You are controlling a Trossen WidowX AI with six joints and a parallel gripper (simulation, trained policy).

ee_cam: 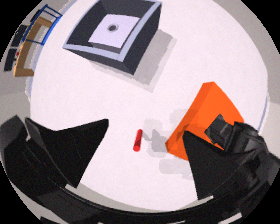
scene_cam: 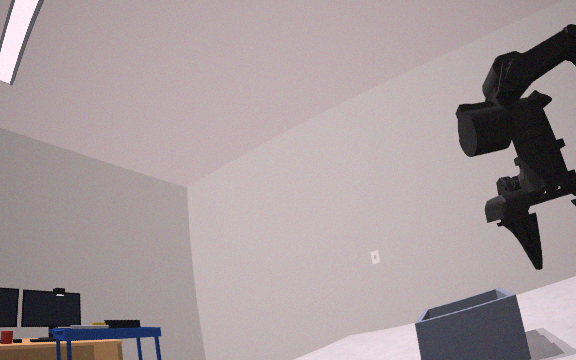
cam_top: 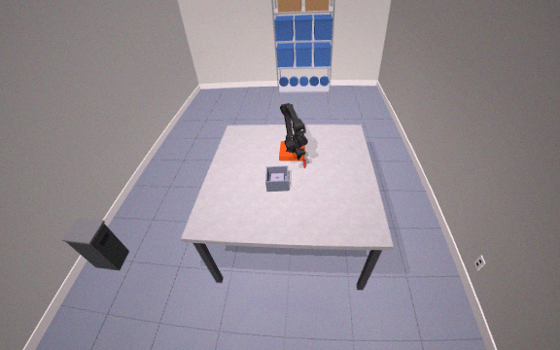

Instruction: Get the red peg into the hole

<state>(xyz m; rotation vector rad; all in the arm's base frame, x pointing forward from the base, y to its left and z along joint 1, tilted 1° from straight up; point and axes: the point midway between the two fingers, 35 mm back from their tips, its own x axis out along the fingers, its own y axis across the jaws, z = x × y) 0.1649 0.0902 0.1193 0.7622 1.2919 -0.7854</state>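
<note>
The red peg is 9 cm below my gripper tip, 6 cm to the left of it and 3 cm behind it. Also, from my gripper tip: plate (18 cm ahead, 10 cm to the right, 8 cm below); then grey box (18 cm ahead, 10 cm to the right, 10 cm below).
</note>
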